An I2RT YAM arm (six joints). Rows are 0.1 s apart.
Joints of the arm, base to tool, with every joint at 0 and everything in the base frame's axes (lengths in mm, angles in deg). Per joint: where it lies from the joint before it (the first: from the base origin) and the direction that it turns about. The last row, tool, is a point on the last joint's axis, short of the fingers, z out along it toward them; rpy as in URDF.
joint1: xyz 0 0 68 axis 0 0 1
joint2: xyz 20 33.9 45.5 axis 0 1 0
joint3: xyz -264 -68.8 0 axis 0 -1 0
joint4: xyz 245 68.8 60 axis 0 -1 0
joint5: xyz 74 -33.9 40.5 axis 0 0 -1
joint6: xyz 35.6 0 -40.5 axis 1 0 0
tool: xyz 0 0 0 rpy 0 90 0
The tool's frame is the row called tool.
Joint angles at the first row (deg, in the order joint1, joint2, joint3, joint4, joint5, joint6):
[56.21, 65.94, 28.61, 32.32, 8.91, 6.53]
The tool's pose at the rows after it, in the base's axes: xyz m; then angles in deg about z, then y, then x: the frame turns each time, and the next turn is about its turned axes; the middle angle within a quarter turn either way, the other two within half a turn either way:
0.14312 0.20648 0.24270 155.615 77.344 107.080
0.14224 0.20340 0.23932 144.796 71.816 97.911
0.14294 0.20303 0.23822 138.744 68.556 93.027
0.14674 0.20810 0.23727 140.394 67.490 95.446
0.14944 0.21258 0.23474 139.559 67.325 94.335
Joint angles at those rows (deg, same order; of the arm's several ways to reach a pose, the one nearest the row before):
[56.31, 66.03, 27.68, 34.62, 7.37, 12.59]
[56.33, 65.93, 26.19, 37.24, 9.04, 18.41]
[56.34, 66.54, 25.57, 39.84, 10.41, 21.62]
[56.33, 68.32, 26.79, 39.41, 10.97, 22.82]
[56.36, 70.36, 27.11, 41.55, 10.80, 22.94]

